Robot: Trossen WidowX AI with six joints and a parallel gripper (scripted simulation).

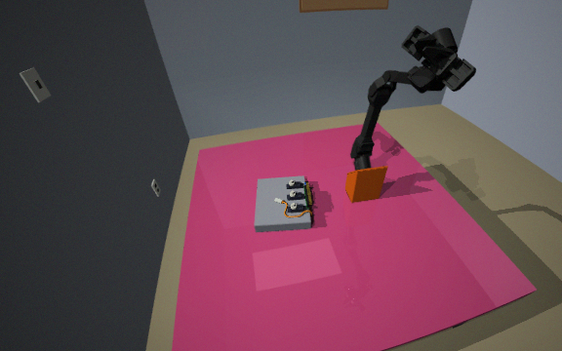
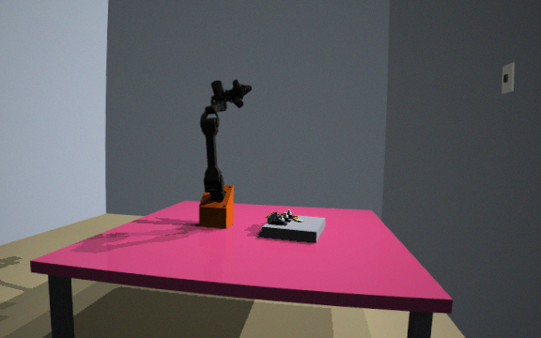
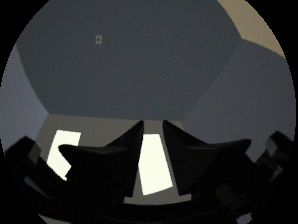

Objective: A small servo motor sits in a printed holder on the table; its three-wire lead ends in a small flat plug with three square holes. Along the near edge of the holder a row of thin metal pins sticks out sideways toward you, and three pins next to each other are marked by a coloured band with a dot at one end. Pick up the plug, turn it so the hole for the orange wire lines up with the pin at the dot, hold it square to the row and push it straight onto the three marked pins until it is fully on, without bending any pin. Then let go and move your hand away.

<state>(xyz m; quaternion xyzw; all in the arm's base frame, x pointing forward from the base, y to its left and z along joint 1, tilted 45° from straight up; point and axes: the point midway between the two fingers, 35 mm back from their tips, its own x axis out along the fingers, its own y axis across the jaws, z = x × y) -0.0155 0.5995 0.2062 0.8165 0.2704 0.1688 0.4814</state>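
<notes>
My gripper tip is now 37 cm short of the grey printed holder, 26 cm to the left of it and 71 cm above it. The rest, counted from my gripper tip: blue band: 21 cm ahead, 32 cm to the right, 66 cm below.
</notes>
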